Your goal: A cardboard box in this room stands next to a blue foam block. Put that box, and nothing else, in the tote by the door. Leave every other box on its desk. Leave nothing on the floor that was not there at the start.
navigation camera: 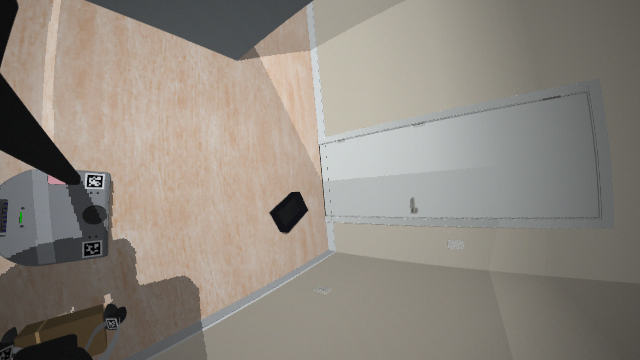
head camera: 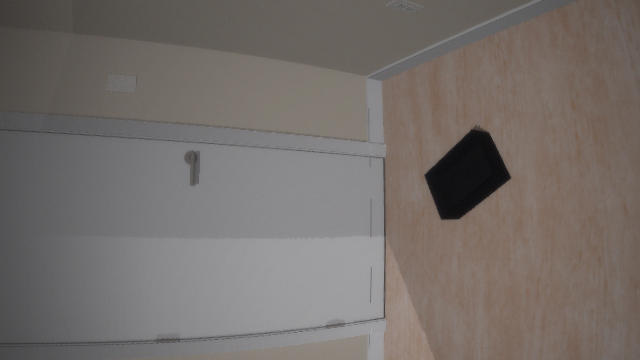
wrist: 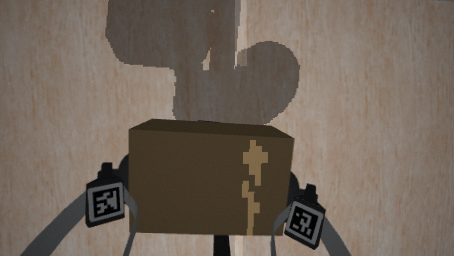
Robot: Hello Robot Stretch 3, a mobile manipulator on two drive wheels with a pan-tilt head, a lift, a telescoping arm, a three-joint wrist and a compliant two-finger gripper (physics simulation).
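Places are measured from the robot's base along level axes (x ahead, y left, z up), in metres.
Pixels of known places: gripper, between the fingertips: (navigation camera: 68,323); robot's base, origin of its link: (navigation camera: 94,213).
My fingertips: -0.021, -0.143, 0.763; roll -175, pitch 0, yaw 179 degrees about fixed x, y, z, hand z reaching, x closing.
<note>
For each thing: its top centre in the pictures, then the offset to it from my fingertips, as dx, dy, dz.
- brown cardboard box, centre of its top: (navigation camera: 65,348) +0.000, -0.012, +0.056
- black tote, centre of its top: (head camera: 456,175) (navigation camera: 294,211) +1.208, +0.091, -0.663
A brown cardboard box (navigation camera: 75,327) (wrist: 190,185) is held between the two fingertips of my gripper (navigation camera: 62,324) (wrist: 209,177), which is shut on its two short ends. The box is above the floor and looks roughly level in the wrist view. The black tote (head camera: 467,175) (navigation camera: 289,212) stands on the floor near the door, apart from the gripper and box. Its inside is too dark to make out. The blue foam block does not show in these views.
The white door (head camera: 260,200) (navigation camera: 465,170) is closed. A wall runs beside the tote, with a pale baseboard (navigation camera: 265,291). A large dark grey panel (navigation camera: 210,22) stands at the top of the navigation view. My base (navigation camera: 42,215) is at its left edge.
</note>
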